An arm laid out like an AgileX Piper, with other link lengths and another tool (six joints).
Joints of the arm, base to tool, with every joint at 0 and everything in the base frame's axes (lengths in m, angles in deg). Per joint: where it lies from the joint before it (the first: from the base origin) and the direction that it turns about. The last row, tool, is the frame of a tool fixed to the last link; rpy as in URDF.
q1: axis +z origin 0 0 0.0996
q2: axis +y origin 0 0 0
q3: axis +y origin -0.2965 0 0.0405
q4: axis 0.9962 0 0.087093 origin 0.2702 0 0.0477
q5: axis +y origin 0 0 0
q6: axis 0.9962 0 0.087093 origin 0.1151 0 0.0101
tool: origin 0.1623 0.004 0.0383 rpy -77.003 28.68 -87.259
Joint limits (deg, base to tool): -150..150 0..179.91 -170..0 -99.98..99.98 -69.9..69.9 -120..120
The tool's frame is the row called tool.
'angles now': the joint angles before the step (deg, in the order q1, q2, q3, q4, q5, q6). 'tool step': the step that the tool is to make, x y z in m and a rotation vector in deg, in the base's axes. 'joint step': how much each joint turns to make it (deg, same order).
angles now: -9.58, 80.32, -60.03, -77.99, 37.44, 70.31
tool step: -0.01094, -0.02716, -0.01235, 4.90, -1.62, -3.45
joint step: -4.95, 0.71, -0.57, 4.56, -2.88, -0.01
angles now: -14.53, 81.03, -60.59, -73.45, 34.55, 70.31
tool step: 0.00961, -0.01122, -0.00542, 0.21, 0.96, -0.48
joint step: -1.34, 2.92, -2.57, 0.96, -0.60, -1.50
